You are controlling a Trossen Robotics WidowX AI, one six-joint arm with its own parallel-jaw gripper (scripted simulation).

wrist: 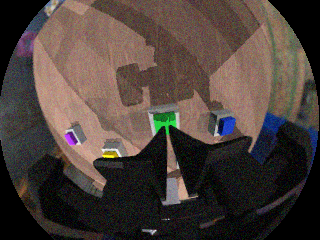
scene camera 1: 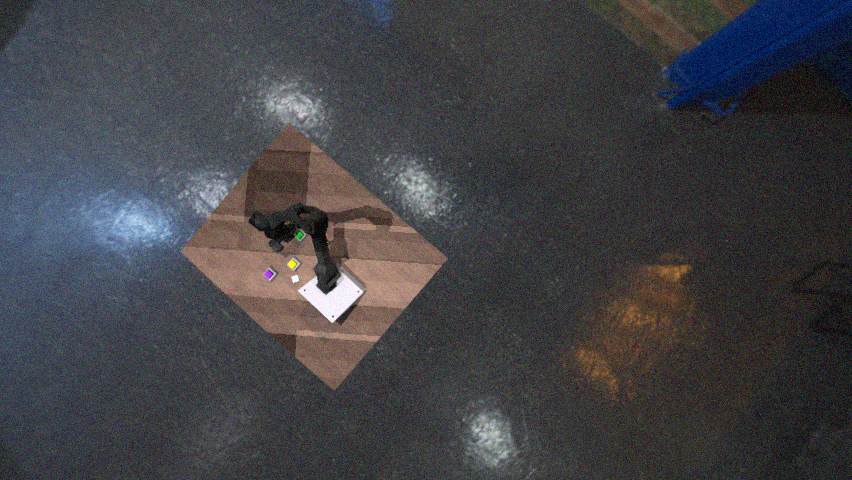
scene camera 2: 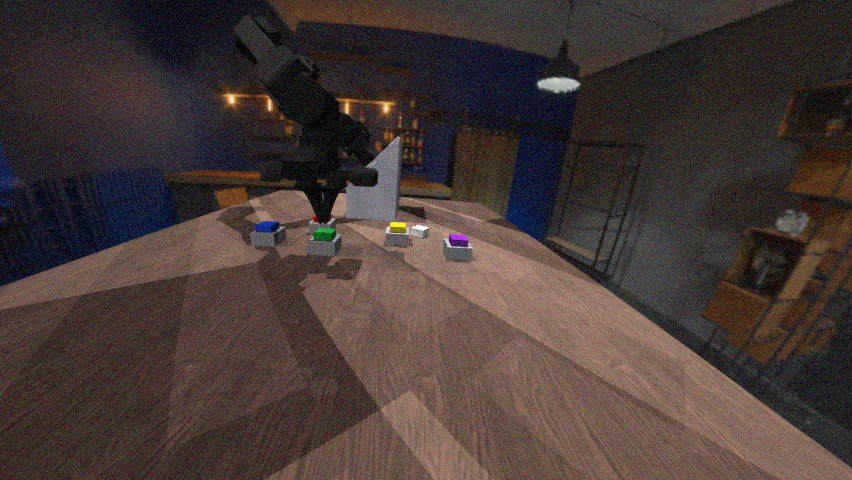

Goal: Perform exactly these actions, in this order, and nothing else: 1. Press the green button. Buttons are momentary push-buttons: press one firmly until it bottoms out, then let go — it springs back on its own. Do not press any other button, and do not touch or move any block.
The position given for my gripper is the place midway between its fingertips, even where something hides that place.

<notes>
My gripper [scene camera 2: 323,223] is shut and holds nothing.
My gripper shows as well in the wrist view [wrist: 166,128].
</notes>
